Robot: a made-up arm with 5 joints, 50 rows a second.
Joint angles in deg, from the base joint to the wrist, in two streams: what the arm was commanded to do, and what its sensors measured. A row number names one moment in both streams.
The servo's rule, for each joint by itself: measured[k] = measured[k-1] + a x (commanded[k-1-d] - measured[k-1]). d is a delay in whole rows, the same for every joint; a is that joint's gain. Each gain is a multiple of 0.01, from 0.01 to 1. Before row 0 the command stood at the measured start. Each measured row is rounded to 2 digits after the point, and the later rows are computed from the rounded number. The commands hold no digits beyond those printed.
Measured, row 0:
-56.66, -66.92, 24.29, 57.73, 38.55
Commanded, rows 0 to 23:
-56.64, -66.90, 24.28, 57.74, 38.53
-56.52, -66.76, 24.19, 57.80, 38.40
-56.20, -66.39, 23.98, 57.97, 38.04
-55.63, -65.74, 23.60, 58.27, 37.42
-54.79, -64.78, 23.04, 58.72, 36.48
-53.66, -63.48, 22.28, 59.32, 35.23
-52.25, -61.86, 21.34, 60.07, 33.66
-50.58, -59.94, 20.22, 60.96, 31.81
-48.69, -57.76, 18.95, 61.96, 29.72
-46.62, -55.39, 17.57, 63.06, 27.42
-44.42, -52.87, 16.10, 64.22, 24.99
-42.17, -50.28, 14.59, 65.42, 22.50
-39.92, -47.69, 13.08, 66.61, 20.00
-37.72, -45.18, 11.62, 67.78, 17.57
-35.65, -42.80, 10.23, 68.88, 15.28
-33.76, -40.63, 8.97, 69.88, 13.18
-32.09, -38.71, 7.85, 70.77, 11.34
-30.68, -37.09, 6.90, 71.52, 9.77
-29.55, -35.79, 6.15, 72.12, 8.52
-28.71, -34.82, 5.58, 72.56, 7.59
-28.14, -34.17, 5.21, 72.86, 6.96
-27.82, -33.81, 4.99, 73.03, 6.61
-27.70, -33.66, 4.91, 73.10, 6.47
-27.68, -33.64, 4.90, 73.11, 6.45
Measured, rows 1 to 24:
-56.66, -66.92, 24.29, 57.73, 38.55
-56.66, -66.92, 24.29, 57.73, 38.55
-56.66, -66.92, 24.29, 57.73, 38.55
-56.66, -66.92, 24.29, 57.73, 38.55
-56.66, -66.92, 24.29, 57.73, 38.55
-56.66, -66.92, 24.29, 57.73, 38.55
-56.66, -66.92, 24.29, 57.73, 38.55
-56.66, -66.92, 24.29, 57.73, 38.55
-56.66, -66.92, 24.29, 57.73, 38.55
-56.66, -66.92, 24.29, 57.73, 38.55
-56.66, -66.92, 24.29, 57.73, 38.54
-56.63, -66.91, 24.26, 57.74, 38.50
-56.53, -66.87, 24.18, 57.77, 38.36
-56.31, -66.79, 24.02, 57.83, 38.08
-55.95, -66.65, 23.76, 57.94, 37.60
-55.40, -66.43, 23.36, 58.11, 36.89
-54.64, -66.11, 22.81, 58.35, 35.92
-53.67, -65.68, 22.11, 58.66, 34.69
-52.47, -65.13, 21.26, 59.06, 33.20
-51.07, -64.45, 20.26, 59.54, 31.47
-49.47, -63.64, 19.14, 60.10, 29.53
-47.72, -62.70, 17.91, 60.74, 27.42
-45.85, -61.65, 16.61, 61.44, 25.19
-43.90, -60.50, 15.26, 62.20, 22.90
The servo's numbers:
d 10
a 0.24 0.07 0.27 0.12 0.30

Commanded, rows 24 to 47:
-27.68, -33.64, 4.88, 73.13, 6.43
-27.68, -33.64, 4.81, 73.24, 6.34
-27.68, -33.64, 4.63, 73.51, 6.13
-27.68, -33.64, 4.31, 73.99, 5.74
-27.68, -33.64, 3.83, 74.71, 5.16
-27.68, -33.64, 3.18, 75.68, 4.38
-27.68, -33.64, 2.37, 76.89, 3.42
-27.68, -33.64, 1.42, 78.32, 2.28
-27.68, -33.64, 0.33, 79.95, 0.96
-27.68, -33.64, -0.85, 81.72, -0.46
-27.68, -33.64, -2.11, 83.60, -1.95
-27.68, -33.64, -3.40, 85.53, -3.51
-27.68, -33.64, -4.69, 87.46, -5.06
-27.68, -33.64, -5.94, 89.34, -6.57
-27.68, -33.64, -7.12, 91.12, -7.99
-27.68, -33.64, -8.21, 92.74, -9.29
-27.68, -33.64, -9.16, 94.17, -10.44
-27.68, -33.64, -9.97, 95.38, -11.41
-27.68, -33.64, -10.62, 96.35, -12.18
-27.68, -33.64, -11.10, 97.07, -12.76
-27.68, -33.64, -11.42, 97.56, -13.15
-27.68, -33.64, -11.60, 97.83, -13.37
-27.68, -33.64, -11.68, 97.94, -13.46
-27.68, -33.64, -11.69, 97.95, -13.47
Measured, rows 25 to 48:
-41.92, -59.26, 13.90, 63.00, 20.61
-39.96, -57.96, 12.57, 63.83, 18.38
-38.07, -56.61, 11.30, 64.66, 16.27
-36.30, -55.24, 10.11, 65.48, 14.32
-34.68, -53.88, 9.04, 66.28, 12.58
-33.25, -52.55, 8.11, 67.03, 11.08
-32.02, -51.26, 7.33, 67.73, 9.84
-31.01, -50.04, 6.70, 68.37, 8.87
-30.22, -48.89, 6.22, 68.94, 8.15
-29.61, -47.82, 5.86, 69.44, 7.64
-29.15, -46.83, 5.60, 69.88, 7.28
-28.80, -45.91, 5.39, 70.28, 7.00
-28.53, -45.05, 5.18, 70.67, 6.74
-28.33, -44.25, 4.95, 71.07, 6.44
-28.17, -43.51, 4.65, 71.51, 6.06
-28.05, -42.82, 4.25, 72.01, 5.56
-27.96, -42.18, 3.74, 72.60, 4.92
-27.89, -41.58, 3.11, 73.29, 4.13
-27.84, -41.02, 2.36, 74.09, 3.18
-27.80, -40.50, 1.49, 75.01, 2.09
-27.77, -40.02, 0.52, 76.04, 0.88
-27.75, -39.57, -0.54, 77.18, -0.44
-27.73, -39.15, -1.66, 78.41, -1.83
-27.72, -38.76, -2.82, 79.72, -3.25

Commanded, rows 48 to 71:
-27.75, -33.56, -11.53, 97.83, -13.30
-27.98, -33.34, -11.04, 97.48, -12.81
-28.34, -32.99, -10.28, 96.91, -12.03
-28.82, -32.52, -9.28, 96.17, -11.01
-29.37, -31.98, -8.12, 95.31, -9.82
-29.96, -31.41, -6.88, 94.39, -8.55
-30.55, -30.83, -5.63, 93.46, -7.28
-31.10, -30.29, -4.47, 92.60, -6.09
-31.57, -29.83, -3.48, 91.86, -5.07
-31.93, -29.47, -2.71, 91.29, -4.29
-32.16, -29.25, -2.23, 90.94, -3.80
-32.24, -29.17, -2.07, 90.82, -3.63
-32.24, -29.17, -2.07, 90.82, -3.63
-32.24, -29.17, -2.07, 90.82, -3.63
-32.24, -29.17, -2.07, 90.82, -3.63
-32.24, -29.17, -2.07, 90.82, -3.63
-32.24, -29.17, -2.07, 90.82, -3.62
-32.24, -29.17, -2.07, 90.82, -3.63
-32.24, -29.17, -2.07, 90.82, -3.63
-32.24, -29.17, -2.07, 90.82, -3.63
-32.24, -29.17, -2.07, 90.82, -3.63
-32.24, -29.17, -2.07, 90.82, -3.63
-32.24, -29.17, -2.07, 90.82, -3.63
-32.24, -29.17, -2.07, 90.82, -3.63
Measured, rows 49 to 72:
-27.71, -38.40, -3.98, 81.09, -4.67
-27.70, -38.07, -5.12, 82.49, -6.06
-27.70, -37.76, -6.21, 83.89, -7.37
-27.70, -37.47, -7.23, 85.27, -8.58
-27.70, -37.20, -8.15, 86.60, -9.66
-27.70, -36.95, -8.95, 87.86, -10.59
-27.70, -36.72, -9.62, 89.02, -11.36
-27.70, -36.50, -10.15, 90.08, -11.96
-27.70, -36.30, -10.56, 91.02, -12.41
-27.70, -36.11, -10.87, 91.85, -12.73
-27.71, -35.93, -11.05, 92.57, -12.90
-27.77, -35.75, -11.05, 93.16, -12.87
-27.91, -35.56, -10.84, 93.61, -12.62
-28.13, -35.35, -10.42, 93.92, -12.14
-28.43, -35.11, -9.80, 94.09, -11.44
-28.80, -34.85, -9.01, 94.13, -10.57
-29.22, -34.57, -8.10, 94.05, -9.58
-29.67, -34.27, -7.12, 93.88, -8.53
-30.13, -33.96, -6.14, 93.64, -7.49
-30.56, -33.65, -5.21, 93.36, -6.53
-30.94, -33.34, -4.41, 93.07, -5.71
-31.25, -33.05, -3.78, 92.80, -5.09
-31.49, -32.78, -3.32, 92.56, -4.65
-31.67, -32.53, -2.98, 92.35, -4.34

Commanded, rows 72 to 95:
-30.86, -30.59, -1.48, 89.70, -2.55
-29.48, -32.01, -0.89, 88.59, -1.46
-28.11, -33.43, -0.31, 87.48, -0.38
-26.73, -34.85, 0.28, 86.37, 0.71
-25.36, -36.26, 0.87, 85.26, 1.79
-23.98, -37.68, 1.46, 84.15, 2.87
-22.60, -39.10, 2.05, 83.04, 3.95
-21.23, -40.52, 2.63, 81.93, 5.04
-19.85, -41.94, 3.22, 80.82, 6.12
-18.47, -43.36, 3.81, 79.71, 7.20
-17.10, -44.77, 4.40, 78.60, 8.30
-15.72, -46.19, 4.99, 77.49, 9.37
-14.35, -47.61, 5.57, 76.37, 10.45
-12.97, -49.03, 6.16, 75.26, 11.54
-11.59, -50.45, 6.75, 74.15, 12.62
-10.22, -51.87, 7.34, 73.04, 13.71
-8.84, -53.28, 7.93, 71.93, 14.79
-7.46, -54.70, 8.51, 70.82, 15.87
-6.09, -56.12, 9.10, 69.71, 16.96
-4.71, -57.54, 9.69, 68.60, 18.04
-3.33, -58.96, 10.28, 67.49, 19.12
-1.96, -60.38, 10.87, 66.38, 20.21
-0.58, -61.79, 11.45, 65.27, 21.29
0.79, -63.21, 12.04, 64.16, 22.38
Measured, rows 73 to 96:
-31.81, -32.29, -2.73, 92.17, -4.13
-31.91, -32.07, -2.55, 92.01, -3.98
-31.99, -31.87, -2.42, 91.87, -3.87
-32.05, -31.68, -2.33, 91.74, -3.80
-32.10, -31.50, -2.26, 91.63, -3.75
-32.13, -31.34, -2.21, 91.53, -3.71
-32.16, -31.19, -2.17, 91.44, -3.69
-32.18, -31.05, -2.14, 91.37, -3.67
-32.19, -30.92, -2.12, 91.30, -3.66
-32.20, -30.80, -2.11, 91.24, -3.65
-31.88, -30.79, -1.94, 91.06, -3.32
-31.30, -30.88, -1.66, 90.76, -2.76
-30.53, -31.06, -1.30, 90.37, -2.05
-29.62, -31.33, -0.87, 89.89, -1.22
-28.60, -31.68, -0.40, 89.33, -0.32
-27.49, -32.10, 0.10, 88.71, 0.64
-26.32, -32.59, 0.63, 88.03, 1.63
-25.10, -33.15, 1.17, 87.30, 2.65
-23.84, -33.77, 1.72, 86.52, 3.69
-22.55, -34.44, 2.28, 85.70, 4.74
-21.24, -35.16, 2.85, 84.85, 5.81
-19.92, -35.93, 3.43, 83.97, 6.88
-18.58, -36.75, 4.01, 83.06, 7.95
-17.23, -37.61, 4.59, 82.12, 9.03

